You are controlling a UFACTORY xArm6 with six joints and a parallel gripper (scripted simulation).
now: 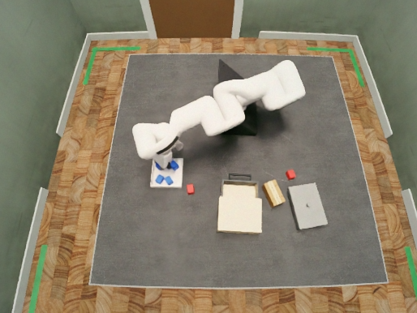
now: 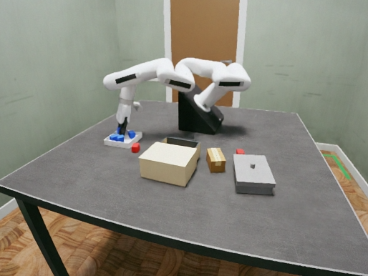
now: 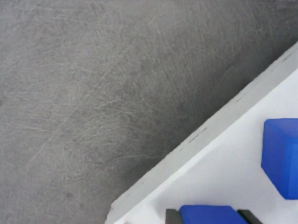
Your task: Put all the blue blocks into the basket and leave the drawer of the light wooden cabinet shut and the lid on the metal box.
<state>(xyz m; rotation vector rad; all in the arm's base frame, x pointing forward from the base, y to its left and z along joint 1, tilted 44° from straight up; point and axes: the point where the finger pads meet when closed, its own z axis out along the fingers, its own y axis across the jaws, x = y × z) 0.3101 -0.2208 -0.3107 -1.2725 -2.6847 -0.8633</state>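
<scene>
Now: the white basket 3 cm to the left of my hand, 3 cm below it and 3 cm ahead of it. From my hand the other things lie so: flat lid: 67 cm to the left, 21 cm ahead, 1 cm above; then light wooden cabinet: 36 cm to the left, 20 cm ahead; then brown cardboard box: 53 cm to the left, 15 cm ahead, 1 cm below.
</scene>
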